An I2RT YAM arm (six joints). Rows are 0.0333 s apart.
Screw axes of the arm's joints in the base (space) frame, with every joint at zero. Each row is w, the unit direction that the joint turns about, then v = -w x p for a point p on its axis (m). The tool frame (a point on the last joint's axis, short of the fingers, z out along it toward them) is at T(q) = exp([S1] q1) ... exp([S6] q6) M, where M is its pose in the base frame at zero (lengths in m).
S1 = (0, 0, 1, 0, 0, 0)
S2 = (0, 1, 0, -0.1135, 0, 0.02)
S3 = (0, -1, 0, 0.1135, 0, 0.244)
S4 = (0, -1, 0, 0.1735, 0, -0.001)
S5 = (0, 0, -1, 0, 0.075, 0)
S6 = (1, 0, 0, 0, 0.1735, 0)
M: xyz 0.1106 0 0.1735 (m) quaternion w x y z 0.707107 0 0.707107 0
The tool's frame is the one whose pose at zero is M.
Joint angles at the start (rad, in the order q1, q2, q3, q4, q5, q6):
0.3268, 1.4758, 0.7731, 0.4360, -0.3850, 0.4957
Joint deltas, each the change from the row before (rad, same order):
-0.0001, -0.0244, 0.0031, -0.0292, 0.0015, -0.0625
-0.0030, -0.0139, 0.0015, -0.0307, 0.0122, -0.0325
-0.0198, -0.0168, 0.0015, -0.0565, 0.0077, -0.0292
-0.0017, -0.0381, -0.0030, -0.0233, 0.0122, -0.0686
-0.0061, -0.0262, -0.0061, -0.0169, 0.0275, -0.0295
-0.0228, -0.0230, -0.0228, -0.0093, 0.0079, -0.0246
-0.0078, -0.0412, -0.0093, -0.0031, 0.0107, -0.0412
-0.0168, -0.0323, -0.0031, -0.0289, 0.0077, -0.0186
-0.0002, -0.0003, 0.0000, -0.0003, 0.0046, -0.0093
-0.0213, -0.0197, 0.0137, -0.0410, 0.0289, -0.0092
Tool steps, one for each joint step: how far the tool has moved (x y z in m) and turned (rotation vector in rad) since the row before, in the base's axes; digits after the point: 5 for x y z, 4 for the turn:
-0.00322, -0.00118, 0.00538, -0.0463, -0.0386, 0.0138
-0.00173, -0.00202, 0.00145, -0.0318, -0.0072, -0.0065
-0.00124, -0.00726, -0.00033, -0.0355, 0.0176, -0.0190
-0.00549, -0.00270, 0.00767, -0.0512, -0.0535, 0.0067
-0.00350, -0.00400, 0.00360, -0.0295, -0.0227, -0.0238
-0.00362, -0.00848, -0.00227, -0.0240, -0.0056, -0.0232
-0.00584, -0.00437, 0.00777, -0.0282, -0.0507, -0.0064
-0.00424, -0.00639, 0.00457, -0.0171, -0.0105, -0.0192
0.00005, -0.00021, 0.00003, -0.0089, -0.0050, -0.0021
-0.00074, -0.00741, 0.00561, -0.0175, 0.0010, -0.0465

